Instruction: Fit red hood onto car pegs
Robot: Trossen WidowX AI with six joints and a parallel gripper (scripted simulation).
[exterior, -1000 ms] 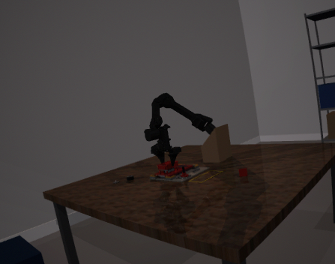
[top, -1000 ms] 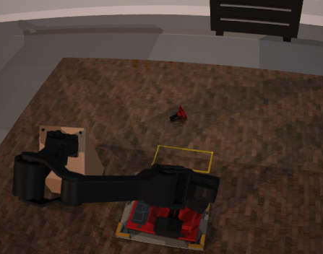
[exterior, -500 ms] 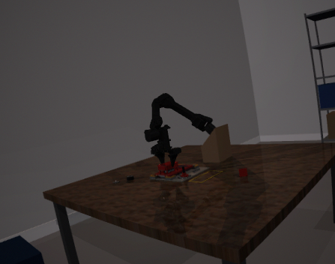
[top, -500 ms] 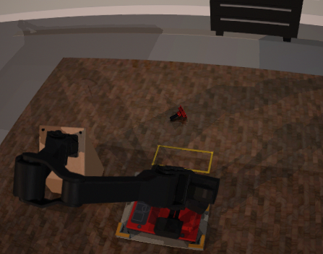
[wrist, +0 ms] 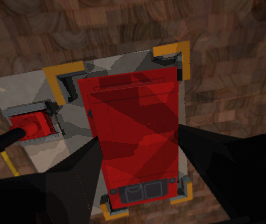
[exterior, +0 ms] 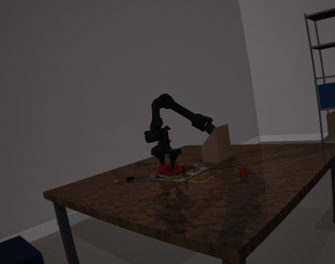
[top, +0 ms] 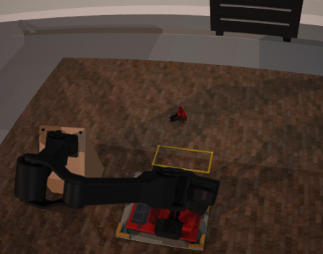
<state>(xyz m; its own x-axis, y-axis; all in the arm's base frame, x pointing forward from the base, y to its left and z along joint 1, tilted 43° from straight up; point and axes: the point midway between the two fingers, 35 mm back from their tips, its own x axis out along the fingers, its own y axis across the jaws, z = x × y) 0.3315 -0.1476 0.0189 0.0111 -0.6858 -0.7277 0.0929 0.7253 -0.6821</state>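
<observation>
The grey engine block lies 10 mm to the left of my gripper tip and 20 mm below it. The rest, counted from my gripper tip: red hood 10 mm above; then grey jig 40 mm behind, 30 mm to the left, 40 mm below.
</observation>
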